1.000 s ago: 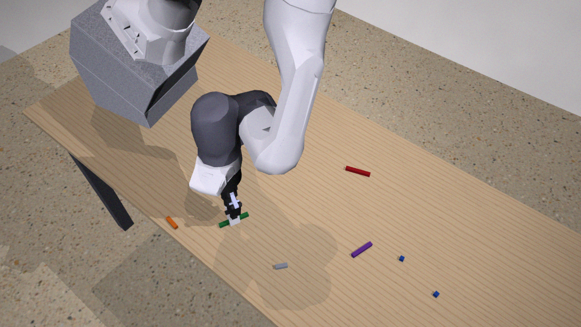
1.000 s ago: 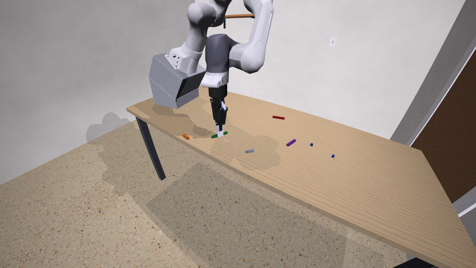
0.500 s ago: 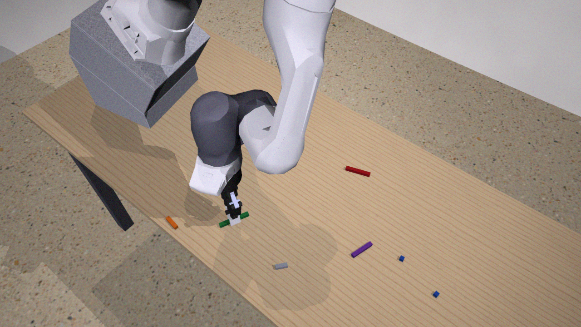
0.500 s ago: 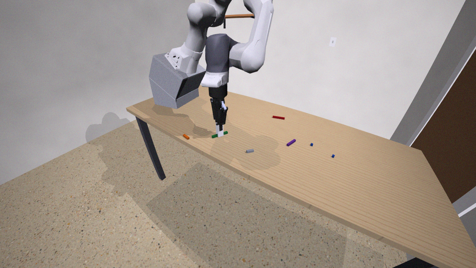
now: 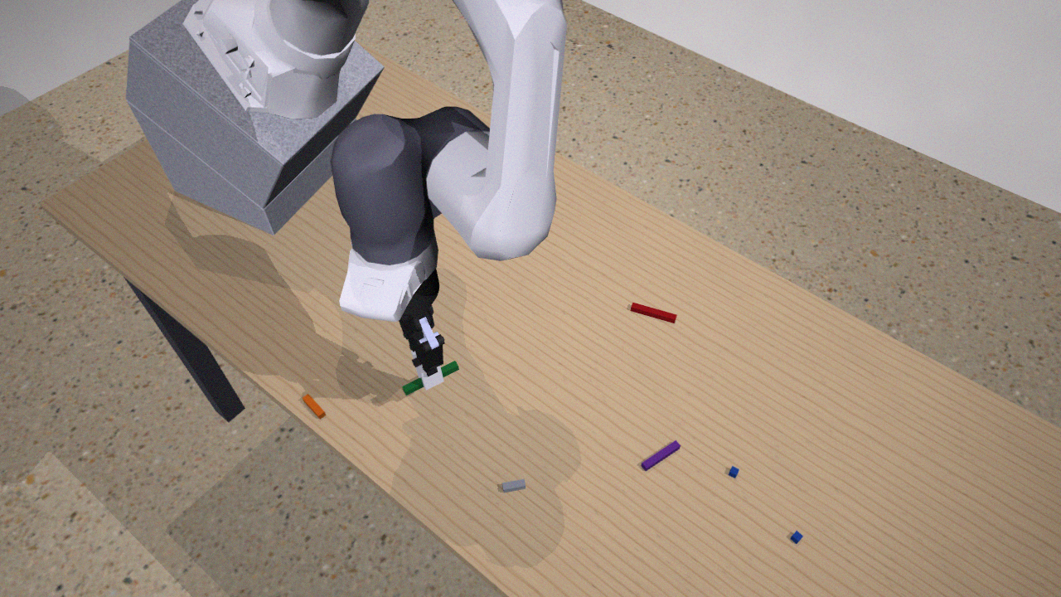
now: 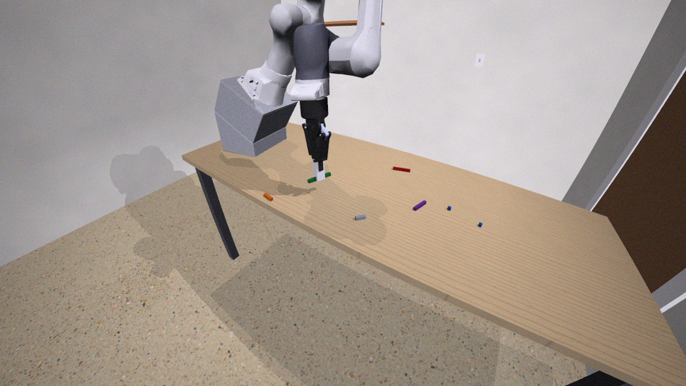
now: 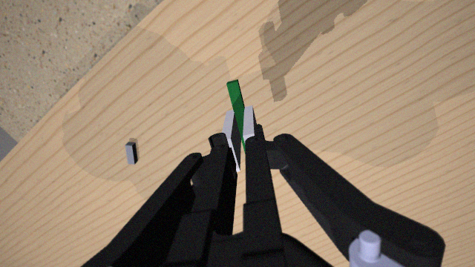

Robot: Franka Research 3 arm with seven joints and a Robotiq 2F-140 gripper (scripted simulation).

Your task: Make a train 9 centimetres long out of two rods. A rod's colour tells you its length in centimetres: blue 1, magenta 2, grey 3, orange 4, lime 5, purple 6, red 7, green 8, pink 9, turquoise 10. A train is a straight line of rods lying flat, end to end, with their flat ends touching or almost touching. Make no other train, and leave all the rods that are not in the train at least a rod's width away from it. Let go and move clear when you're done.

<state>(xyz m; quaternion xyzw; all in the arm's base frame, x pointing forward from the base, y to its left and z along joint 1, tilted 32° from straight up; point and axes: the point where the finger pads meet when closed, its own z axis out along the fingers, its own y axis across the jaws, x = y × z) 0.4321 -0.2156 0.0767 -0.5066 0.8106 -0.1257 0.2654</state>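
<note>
Right now my hand is 31 cm short of the purple rod, 11 cm to the right of it and 9 cm above it. Also, from my hand: orange rod: 13 cm behind, 11 cm to the right, 9 cm below; then green rod: 3 cm below; then grey rod: 17 cm ahead, 4 cm to the right, 9 cm below.
</note>
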